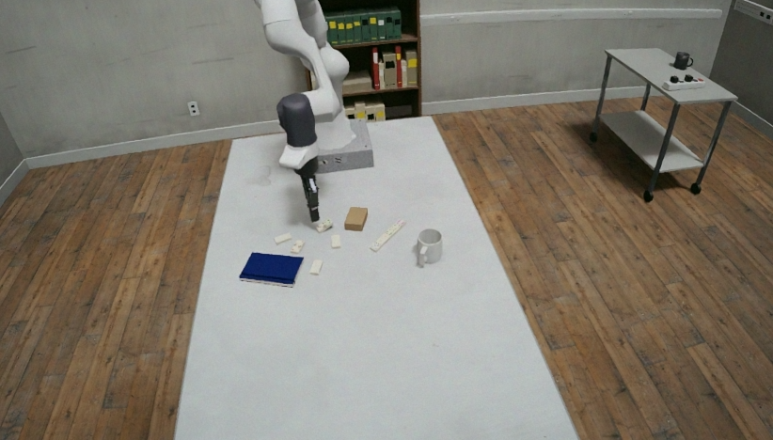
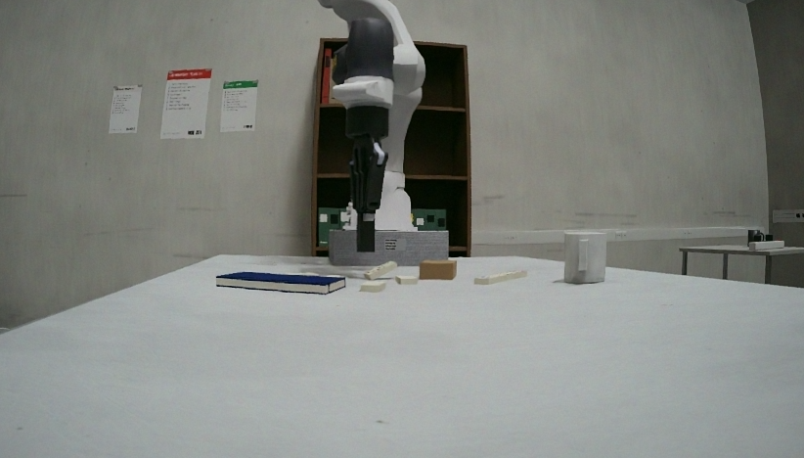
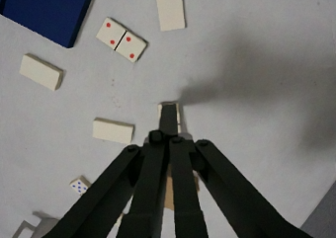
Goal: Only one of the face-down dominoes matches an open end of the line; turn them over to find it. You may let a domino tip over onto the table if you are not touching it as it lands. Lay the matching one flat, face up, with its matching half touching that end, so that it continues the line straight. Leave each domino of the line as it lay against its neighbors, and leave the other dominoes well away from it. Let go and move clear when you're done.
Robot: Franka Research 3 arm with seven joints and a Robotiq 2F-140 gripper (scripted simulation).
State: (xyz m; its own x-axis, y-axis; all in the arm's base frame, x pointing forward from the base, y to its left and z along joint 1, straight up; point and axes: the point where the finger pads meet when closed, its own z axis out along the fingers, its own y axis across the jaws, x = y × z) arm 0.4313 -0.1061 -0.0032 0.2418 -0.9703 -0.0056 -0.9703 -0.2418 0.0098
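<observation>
My hand is 11 cm to the left of the domino, 8 cm above it and 2 cm short of it. From my hand the other things lie so: blue book (15 cm to the right, 15 cm ahead, 7 cm below); then white mug (32 cm to the left, 20 cm ahead, 5 cm below); then brown block (13 cm to the left, 7 cm below, 1 cm behind).
</observation>
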